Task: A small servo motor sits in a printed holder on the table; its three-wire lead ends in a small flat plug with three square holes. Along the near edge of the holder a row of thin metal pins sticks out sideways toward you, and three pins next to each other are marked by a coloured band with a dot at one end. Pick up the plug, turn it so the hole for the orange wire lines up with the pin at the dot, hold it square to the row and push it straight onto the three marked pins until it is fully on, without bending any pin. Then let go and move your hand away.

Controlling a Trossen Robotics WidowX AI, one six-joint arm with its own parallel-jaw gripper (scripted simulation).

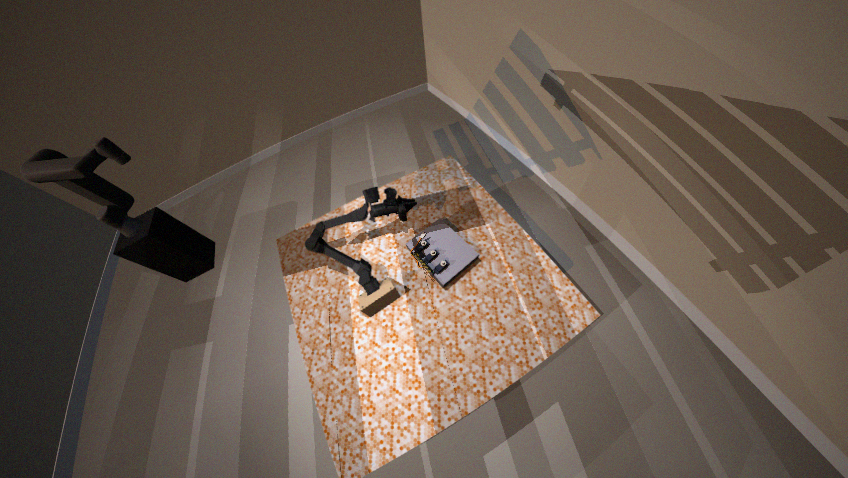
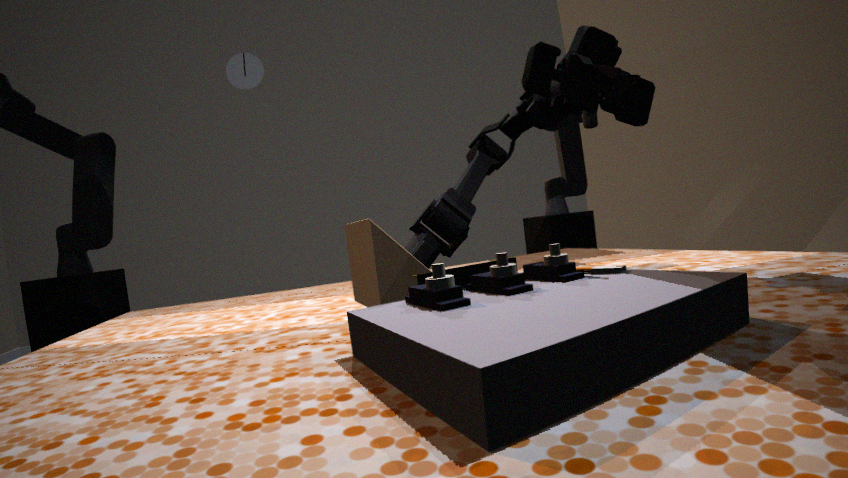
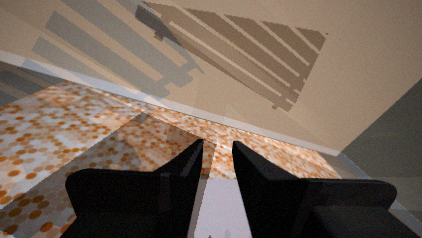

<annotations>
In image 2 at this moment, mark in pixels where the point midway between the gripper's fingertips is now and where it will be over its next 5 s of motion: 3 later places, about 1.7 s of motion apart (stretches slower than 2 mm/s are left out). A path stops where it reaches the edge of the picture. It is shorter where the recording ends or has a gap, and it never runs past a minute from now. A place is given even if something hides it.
My gripper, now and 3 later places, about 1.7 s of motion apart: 629,76; 610,184; 600,243; 577,220
</annotations>
